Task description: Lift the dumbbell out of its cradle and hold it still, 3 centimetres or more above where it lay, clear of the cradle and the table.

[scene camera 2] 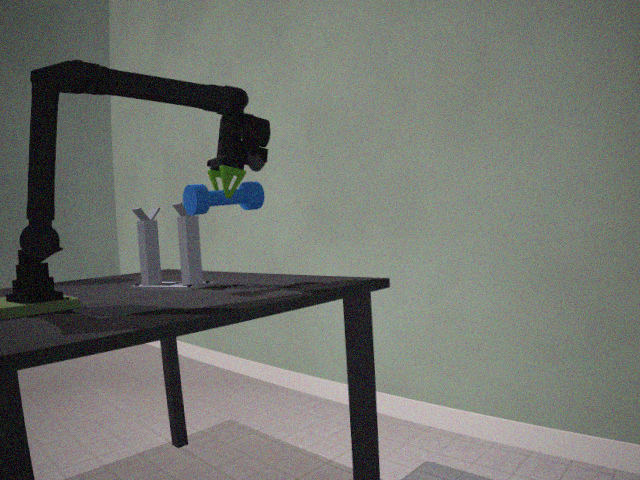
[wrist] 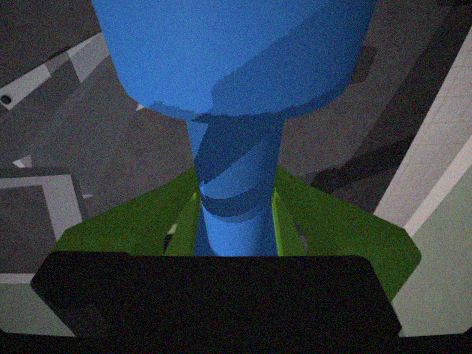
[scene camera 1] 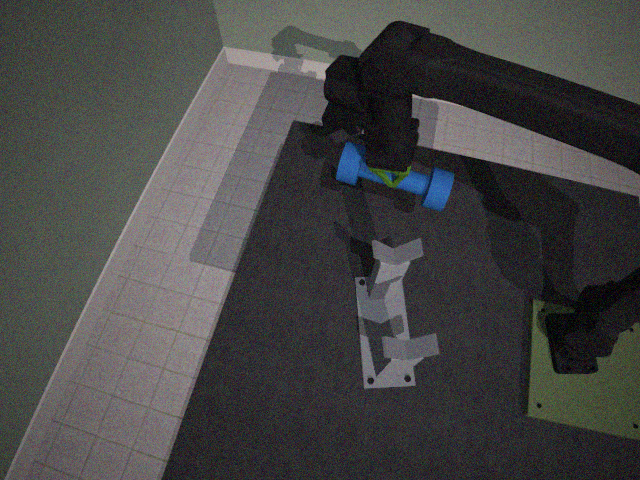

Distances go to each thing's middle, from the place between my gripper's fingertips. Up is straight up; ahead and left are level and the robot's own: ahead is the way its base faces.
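Labels:
There is a grey cradle [scene camera 1: 388, 355], and counted from my hand it sits 220 mm to the left, 110 mm below and 10 mm behind. As for my gripper, it is right at the blue dumbbell [scene camera 1: 435, 188].

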